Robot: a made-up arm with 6 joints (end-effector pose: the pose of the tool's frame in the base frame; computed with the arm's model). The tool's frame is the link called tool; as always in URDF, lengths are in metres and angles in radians. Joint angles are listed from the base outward.
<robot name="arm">
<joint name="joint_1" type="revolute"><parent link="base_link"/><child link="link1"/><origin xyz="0 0 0.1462" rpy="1.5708 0 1.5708"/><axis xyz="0 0 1"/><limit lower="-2.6" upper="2.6" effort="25" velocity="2.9"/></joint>
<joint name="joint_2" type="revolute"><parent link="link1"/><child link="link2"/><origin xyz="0.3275 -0.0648 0.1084" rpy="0 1.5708 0"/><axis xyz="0 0 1"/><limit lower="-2.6" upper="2.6" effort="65" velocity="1.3"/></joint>
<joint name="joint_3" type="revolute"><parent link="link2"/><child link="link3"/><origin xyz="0.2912 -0.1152 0.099" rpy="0 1.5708 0"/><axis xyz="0 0 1"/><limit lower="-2.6" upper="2.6" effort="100" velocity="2.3"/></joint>
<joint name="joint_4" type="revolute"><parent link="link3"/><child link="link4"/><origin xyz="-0.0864 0.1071 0.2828" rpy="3.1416 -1.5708 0"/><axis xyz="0 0 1"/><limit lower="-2.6" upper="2.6" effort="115" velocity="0.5"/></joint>
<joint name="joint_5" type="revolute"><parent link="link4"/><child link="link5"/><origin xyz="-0.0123 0.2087 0.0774" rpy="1.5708 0 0"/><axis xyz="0 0 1"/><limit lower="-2.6" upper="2.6" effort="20" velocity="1.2"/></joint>
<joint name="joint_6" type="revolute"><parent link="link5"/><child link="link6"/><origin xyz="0.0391 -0.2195 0.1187" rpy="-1.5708 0 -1.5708"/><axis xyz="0 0 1"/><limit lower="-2.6" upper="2.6" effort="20" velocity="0.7"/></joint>
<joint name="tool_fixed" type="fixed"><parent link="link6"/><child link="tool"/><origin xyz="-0.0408 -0.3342 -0.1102" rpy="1.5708 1.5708 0"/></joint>
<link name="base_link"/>
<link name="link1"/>
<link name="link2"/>
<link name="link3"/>
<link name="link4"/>
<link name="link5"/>
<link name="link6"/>
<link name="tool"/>
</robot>
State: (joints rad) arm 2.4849 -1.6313 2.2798 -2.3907 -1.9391 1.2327
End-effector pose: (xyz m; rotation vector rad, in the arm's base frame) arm -0.0774 0.2758 1.1419 0.4866 -1.5930 -1.5330
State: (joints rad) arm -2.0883 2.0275 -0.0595 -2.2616 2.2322 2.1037
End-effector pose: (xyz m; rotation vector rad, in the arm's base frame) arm 0.7284 0.0605 -0.0405 -0.3792 0.7461 -1.0424
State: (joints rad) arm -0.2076 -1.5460 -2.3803 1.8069 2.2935 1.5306
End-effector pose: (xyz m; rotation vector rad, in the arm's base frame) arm 0.1894 0.7449 -0.5229 -0.1325 -2.1657 -2.0073
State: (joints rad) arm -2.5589 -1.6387 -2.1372 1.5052 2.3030 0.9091
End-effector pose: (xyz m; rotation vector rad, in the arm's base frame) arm 0.3414 -1.0859 0.3845 -0.1996 1.9753 -2.2409
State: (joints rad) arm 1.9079 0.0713 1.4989 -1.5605 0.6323 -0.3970
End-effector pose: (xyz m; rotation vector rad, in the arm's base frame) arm -0.2763 0.0610 0.7013 1.0496 1.6104 0.5915
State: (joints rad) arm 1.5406 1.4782 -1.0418 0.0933 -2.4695 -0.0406
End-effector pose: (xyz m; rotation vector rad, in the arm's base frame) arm -0.0196 -0.4616 0.1981 -1.0172 2.4613 -0.5428
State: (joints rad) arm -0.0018 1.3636 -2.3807 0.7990 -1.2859 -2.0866
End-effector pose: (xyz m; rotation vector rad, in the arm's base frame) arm -0.0556 0.5544 0.4318 0.0852 1.4975 1.9019
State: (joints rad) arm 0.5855 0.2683 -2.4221 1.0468 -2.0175 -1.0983
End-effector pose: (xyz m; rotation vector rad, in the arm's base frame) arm -0.5561 0.3664 0.3495 -0.2487 -0.9102 1.6380
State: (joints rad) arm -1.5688 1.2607 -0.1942 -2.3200 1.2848 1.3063
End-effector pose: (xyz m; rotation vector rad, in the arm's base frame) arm 0.3761 0.2551 -0.4193 0.6617 1.6339 -0.4263
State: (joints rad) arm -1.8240 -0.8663 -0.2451 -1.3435 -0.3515 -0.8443
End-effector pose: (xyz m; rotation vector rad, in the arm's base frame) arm -0.1434 -0.5278 -0.0701 -0.9321 -0.0063 -0.5207
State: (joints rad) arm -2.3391 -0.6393 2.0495 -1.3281 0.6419 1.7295
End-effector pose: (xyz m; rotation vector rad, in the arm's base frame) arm -0.0581 -1.1197 0.5358 0.9946 -0.3277 1.3388
